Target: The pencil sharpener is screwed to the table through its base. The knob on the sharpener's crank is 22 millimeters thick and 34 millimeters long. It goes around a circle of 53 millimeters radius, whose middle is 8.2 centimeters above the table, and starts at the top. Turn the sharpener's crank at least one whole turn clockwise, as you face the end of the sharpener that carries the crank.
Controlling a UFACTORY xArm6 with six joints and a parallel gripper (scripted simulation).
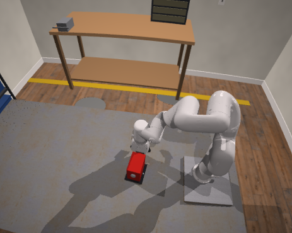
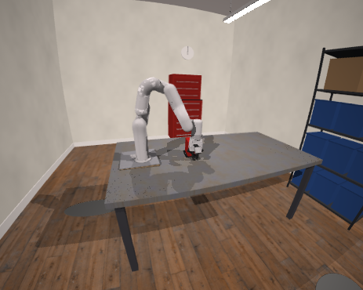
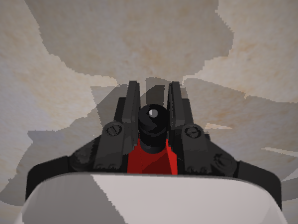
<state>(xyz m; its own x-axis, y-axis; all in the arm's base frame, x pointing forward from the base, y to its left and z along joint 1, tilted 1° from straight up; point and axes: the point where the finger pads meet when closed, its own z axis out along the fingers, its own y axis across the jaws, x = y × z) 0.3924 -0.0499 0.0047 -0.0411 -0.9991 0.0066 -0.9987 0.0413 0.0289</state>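
My gripper is now 2 cm to the right of the crank knob.
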